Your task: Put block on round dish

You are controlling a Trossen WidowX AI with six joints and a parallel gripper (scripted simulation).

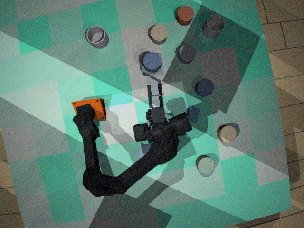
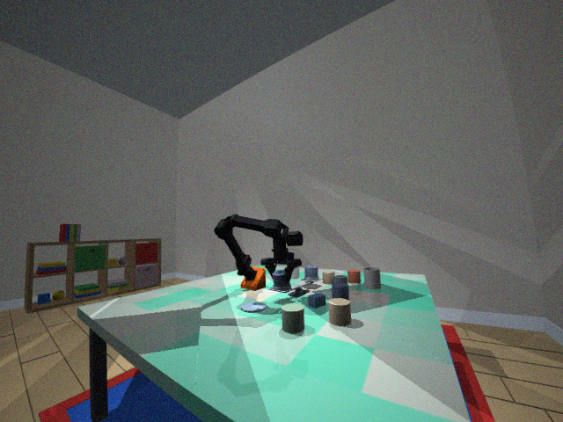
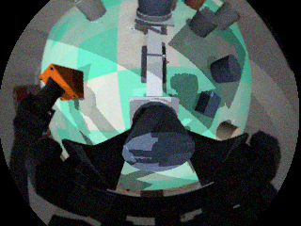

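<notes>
My gripper tip is 1 cm above the grey block. Also, from my gripper tip: round dish: 7 cm behind, 11 cm to the right, 8 cm below; then blue cuboid: 15 cm ahead, 1 cm to the left, 6 cm below.
</notes>
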